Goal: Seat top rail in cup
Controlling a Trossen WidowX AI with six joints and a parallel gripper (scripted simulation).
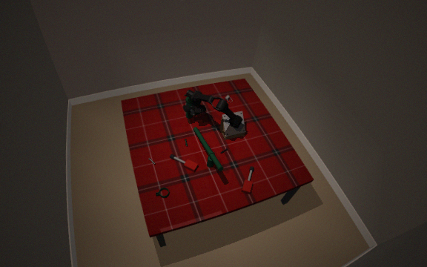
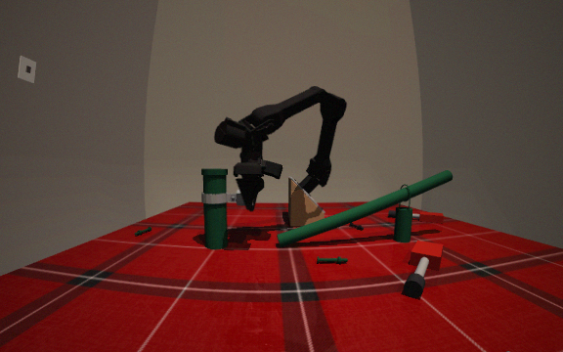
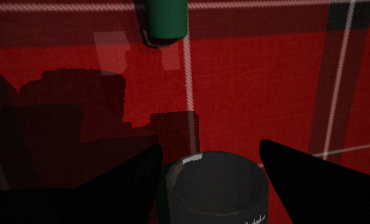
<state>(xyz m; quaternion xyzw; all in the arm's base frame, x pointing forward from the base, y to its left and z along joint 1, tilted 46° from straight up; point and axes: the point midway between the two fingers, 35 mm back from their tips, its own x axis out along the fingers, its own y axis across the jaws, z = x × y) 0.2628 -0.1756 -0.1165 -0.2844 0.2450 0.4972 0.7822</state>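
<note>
The grey rail-end cup is 10 mm behind my gripper tip, 30 mm to the right of it and 30 mm above it. Round my gripper tip: short green post 40 mm ahead, 430 mm to the left, 10 mm above.
</note>
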